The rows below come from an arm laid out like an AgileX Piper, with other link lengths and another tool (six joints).
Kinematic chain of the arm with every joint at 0, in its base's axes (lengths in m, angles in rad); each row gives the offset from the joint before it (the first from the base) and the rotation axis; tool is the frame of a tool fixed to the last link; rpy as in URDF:
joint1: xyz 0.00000 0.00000 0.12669 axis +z
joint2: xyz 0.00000 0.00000 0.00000 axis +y
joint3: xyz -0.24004 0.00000 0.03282 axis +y
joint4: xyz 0.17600 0.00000 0.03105 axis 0.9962 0 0.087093
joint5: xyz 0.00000 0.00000 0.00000 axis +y
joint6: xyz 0.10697 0.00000 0.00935 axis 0.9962 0 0.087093
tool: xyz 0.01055 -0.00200 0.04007 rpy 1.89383 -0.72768 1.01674
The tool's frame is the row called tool.
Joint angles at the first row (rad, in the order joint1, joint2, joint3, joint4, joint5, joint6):
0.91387, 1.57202, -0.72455, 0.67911, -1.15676, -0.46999
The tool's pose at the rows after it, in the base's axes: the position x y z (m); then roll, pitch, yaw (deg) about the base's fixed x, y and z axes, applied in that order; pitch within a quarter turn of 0, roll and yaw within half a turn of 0:
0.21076, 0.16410, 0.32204, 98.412, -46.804, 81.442
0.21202, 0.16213, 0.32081, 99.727, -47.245, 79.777
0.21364, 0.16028, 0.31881, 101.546, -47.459, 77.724
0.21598, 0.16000, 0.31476, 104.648, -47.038, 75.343
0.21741, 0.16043, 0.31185, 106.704, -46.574, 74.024
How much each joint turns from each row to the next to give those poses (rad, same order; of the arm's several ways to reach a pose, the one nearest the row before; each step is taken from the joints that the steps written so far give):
0.00002, 0.00001, 0.00001, 0.00216, -0.00002, 0.00001
-0.00001, -0.00002, -0.00002, 0.02020, 0.00249, 0.00217
-0.00003, 0.00001, 0.00003, 0.02372, 0.00820, 0.00005
0.00003, -0.00002, -0.00003, 0.02340, 0.02939, -0.00006
0.00000, 0.00005, 0.00001, 0.01205, 0.02305, 0.00004

